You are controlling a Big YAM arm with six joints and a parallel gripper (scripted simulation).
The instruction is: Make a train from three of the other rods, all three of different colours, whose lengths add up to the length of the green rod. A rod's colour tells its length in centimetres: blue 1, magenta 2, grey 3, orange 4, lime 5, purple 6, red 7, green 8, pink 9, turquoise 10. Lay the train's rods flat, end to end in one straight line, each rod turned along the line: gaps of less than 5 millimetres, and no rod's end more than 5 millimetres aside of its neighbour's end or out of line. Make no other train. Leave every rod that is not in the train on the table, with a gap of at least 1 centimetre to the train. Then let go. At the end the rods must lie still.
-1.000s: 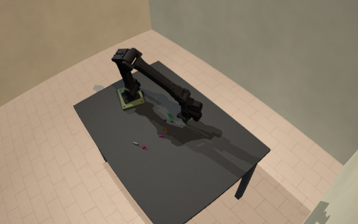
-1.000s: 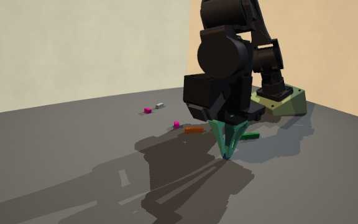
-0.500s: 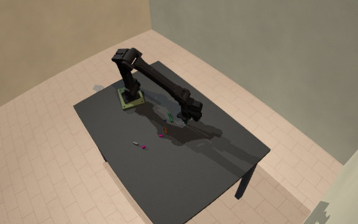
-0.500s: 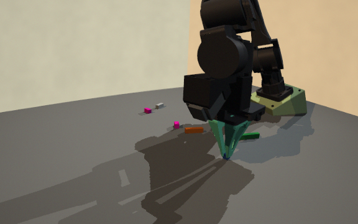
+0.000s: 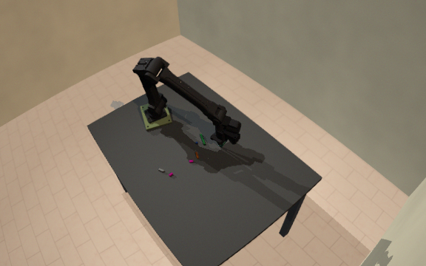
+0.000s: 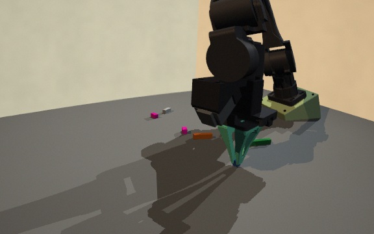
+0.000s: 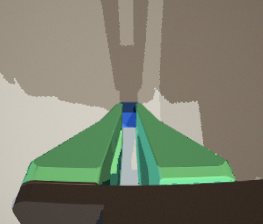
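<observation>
The grey rod is 350 mm to the right of my hand, 10 mm below it and 10 mm behind it. Round my hand: magenta rod: 190 mm to the right, 10 mm below, 10 mm ahead; then orange rod: 140 mm to the right, 10 mm below, 10 mm behind; then green rod: 90 mm behind, 70 mm to the right, 10 mm below.
</observation>
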